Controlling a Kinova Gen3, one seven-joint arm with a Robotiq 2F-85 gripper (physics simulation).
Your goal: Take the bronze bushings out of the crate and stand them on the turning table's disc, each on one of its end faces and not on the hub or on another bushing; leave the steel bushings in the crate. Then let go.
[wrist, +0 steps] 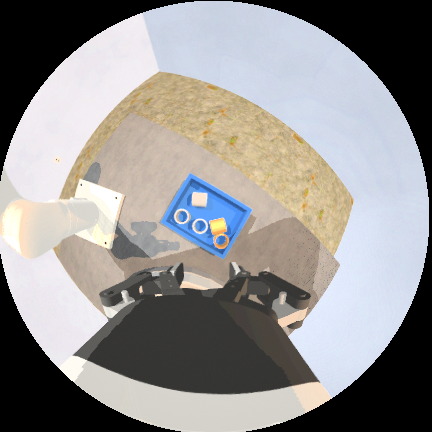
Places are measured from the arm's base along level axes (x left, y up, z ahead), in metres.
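Pixels of known places: gripper, fingertip midpoint: (205,269); arm's base at its link origin: (87,213).
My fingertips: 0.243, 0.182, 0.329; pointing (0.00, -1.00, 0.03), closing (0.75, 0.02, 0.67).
Ahead of a thing's pixels: the offset from my fingertips to its middle, as dx, dy, dz. "spot": to the spot under its first point. Level surfaces: height alone.
The blue crate @[+0.046, -0.211, -0.053] (220,194) is in the middle of the wrist view. In it, a pale steel bushing @[+0.062, -0.211, -0.099] (199,200) lies on its side, and two more steel bushings @[-0.002, -0.212, -0.096] (175,218) @[+0.016, -0.212, -0.045] (193,226) stand with their open ends up. A bronze bushing @[+0.050, -0.212, -0.013] (218,226) lies on its side near the crate's right end. Another bronze bushing @[+0.031, -0.212, +0.020] (215,242) beside it shows its open end upward. My gripper (205,269) is open and empty, below the crate in the view. A pale curved edge @[spot: -0.079, -0.183, +0.056] (199,278) shows behind the fingers, perhaps the turning table's disc; its hub and the rest are hidden.
The arm's white base plate (113,200) and pale base column (75,212) stand left of the crate. The grey-brown table top @[dy -0.236] (150,155) carries arm shadows. A speckled floor (260,150) lies beyond its upper edge, with pale walls around.
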